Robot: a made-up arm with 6 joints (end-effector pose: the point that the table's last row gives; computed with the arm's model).
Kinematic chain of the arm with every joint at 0, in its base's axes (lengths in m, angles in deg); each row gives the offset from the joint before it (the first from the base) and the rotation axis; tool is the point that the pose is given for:
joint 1: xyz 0 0 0.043 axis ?
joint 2: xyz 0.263 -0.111 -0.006 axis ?
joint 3: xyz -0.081 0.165 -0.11 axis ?
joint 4: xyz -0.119 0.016 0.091 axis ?
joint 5: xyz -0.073 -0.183 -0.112 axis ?
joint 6: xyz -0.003 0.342 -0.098 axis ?
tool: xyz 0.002 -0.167 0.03
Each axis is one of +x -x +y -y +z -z.
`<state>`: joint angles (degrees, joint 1 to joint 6).
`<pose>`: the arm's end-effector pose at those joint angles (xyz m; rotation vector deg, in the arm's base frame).
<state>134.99 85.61 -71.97 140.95 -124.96 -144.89</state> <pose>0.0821 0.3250 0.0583 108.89 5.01 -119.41</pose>
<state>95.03 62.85 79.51 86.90 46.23 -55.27</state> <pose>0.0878 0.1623 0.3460 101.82 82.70 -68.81</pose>
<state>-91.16 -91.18 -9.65 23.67 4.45 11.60</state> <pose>-0.1625 0.1620 -0.3721 -58.20 94.26 -48.19</pose>
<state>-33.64 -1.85 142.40 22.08 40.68 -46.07</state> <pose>0.4167 -0.1096 -0.1786 -19.35 -105.65 19.86</pose>
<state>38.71 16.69 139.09 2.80 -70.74 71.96</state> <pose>0.3857 -0.1188 -0.2461 15.50 -176.69 14.74</pose>
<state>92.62 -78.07 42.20 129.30 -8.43 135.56</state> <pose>0.2761 0.2037 0.1882 130.80 43.06 77.33</pose>
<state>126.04 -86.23 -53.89 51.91 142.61 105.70</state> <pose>0.3397 0.0885 0.3840 -118.04 29.84 -123.89</pose>
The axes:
joint 1: -y
joint 2: +z
joint 3: -y
joint 4: +z
joint 5: -x
joint 6: -x

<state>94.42 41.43 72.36 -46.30 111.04 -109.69</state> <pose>0.7180 -0.2255 0.4668 47.11 -138.71 41.81</pose>
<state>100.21 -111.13 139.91 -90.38 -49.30 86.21</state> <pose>0.3145 -0.0334 0.6751 -49.13 52.58 64.73</pose>
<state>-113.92 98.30 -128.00 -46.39 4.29 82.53</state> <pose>-0.0536 -0.1953 0.1556 33.75 34.43 -146.84</pose>
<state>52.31 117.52 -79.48 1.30 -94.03 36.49</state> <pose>0.0779 -0.0162 0.3166 -54.07 34.90 30.35</pose>
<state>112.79 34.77 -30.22 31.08 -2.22 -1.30</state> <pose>0.1096 -0.1571 0.0404 -54.19 -67.15 38.56</pose>
